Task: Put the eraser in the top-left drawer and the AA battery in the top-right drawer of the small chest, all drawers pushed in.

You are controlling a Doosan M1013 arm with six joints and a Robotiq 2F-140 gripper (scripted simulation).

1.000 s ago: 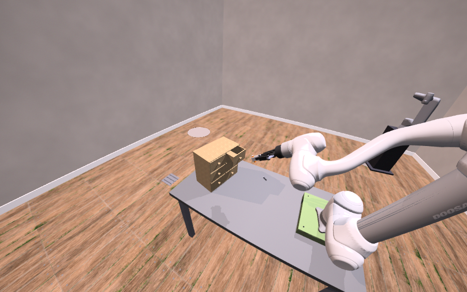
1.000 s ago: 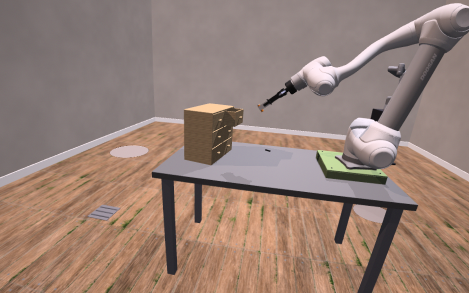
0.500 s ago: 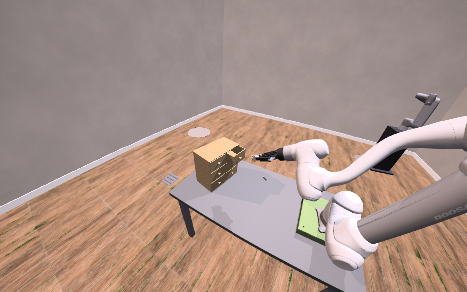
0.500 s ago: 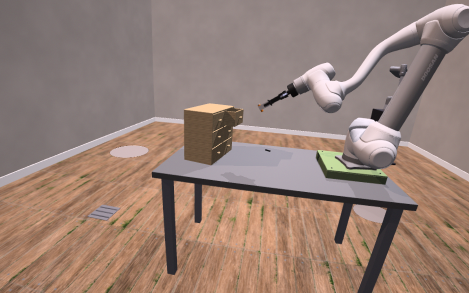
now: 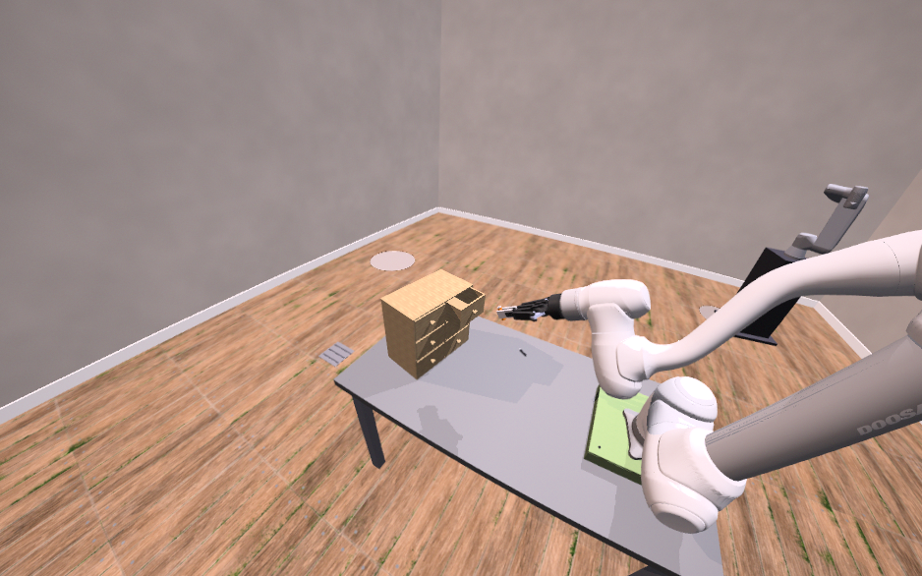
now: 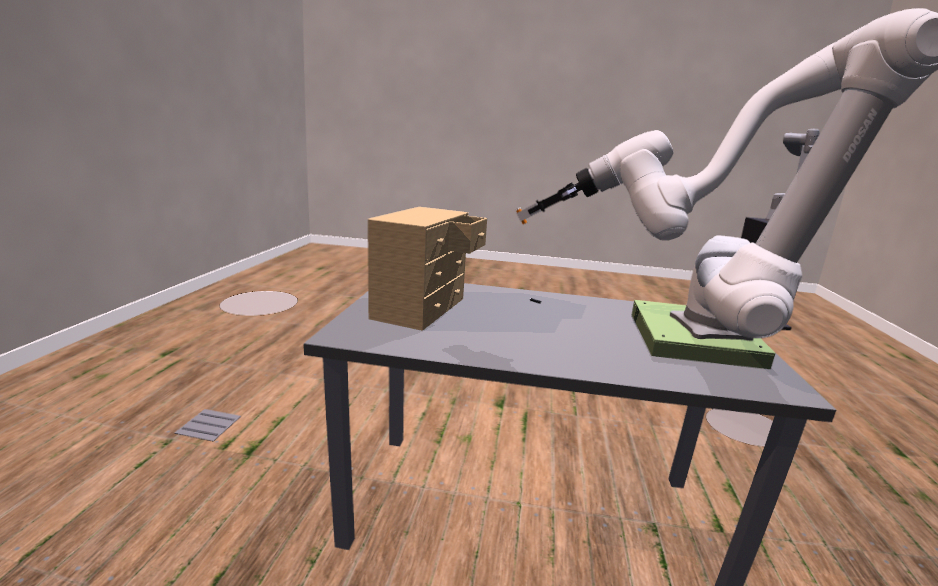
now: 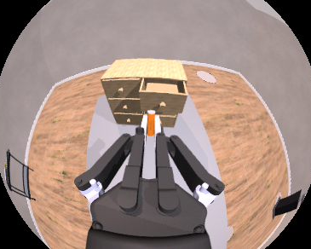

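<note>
The orange AA battery is 2 cm ahead of my hand, 1 cm to the right of it and 1 cm below it. From my hand the other things lie so: small dark object: 34 cm below, 19 cm to the right, 9 cm behind; eraser: 34 cm ahead, 13 cm below, 5 cm to the right.
</note>
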